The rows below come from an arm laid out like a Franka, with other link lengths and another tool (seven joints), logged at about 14 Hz.
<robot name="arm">
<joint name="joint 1" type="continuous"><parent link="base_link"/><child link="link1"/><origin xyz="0.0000 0.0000 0.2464" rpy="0.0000 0.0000 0.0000"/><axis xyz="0 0 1"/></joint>
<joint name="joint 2" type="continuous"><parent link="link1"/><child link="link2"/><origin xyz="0.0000 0.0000 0.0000" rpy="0.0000 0.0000 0.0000"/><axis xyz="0 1 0"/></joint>
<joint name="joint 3" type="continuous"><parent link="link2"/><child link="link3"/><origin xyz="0.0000 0.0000 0.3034" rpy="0.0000 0.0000 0.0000"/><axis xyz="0 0 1"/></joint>
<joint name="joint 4" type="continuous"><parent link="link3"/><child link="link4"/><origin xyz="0.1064 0.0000 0.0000" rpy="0.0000 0.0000 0.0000"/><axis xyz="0 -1 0"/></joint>
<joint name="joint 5" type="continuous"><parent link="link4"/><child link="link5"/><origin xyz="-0.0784 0.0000 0.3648" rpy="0.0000 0.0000 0.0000"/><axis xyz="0 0 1"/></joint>
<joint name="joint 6" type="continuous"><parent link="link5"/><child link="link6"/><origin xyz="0.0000 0.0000 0.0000" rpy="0.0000 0.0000 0.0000"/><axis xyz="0 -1 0"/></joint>
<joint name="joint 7" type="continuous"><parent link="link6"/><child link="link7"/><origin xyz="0.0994 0.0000 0.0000" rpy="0.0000 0.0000 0.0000"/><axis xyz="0 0 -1"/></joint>
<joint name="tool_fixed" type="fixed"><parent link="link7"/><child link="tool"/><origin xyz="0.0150 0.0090 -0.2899" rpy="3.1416 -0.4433 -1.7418"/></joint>
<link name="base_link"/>
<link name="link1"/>
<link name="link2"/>
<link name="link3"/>
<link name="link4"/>
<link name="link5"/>
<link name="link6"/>
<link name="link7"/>
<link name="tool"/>
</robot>
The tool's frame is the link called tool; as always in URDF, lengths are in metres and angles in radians. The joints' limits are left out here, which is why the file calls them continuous.
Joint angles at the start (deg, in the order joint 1, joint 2, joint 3, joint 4, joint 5, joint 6, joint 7): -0.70 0.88 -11.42 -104.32 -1.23 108.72 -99.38
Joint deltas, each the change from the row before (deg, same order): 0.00 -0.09 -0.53 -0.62 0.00 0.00 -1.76; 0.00 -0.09 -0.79 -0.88 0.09 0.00 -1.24; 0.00 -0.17 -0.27 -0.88 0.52 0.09 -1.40; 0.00 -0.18 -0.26 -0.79 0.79 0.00 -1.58; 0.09 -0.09 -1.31 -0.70 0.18 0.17 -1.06; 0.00 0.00 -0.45 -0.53 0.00 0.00 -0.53; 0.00 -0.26 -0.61 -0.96 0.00 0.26 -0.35; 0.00 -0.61 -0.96 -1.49 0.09 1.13 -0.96; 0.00 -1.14 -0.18 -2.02 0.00 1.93 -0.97; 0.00 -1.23 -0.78 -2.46 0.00 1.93 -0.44; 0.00 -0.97 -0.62 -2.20 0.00 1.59 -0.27
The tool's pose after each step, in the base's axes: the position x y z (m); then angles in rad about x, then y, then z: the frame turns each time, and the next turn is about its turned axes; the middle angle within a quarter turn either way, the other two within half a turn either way. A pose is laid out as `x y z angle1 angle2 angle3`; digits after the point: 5 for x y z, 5 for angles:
0.57305 -0.12075 0.23988 3.01515 0.48061 0.21632
0.56645 -0.12736 0.23354 3.02364 0.46787 0.20623
0.56177 -0.12704 0.22824 3.04352 0.46078 0.18618
0.55738 -0.12549 0.22373 3.06852 0.45503 0.16453
0.55152 -0.13594 0.21929 3.07173 0.44813 0.16821
0.54734 -0.13953 0.21505 3.07505 0.43936 0.16601
0.54173 -0.14421 0.21028 3.07643 0.43190 0.17052
0.53648 -0.15213 0.20591 3.07918 0.43704 0.17161
0.53421 -0.15320 0.20344 3.08522 0.45636 0.15783
0.52780 -0.15867 0.19817 3.08472 0.46873 0.16539
0.52138 -0.16228 0.19193 3.08502 0.47525 0.17265

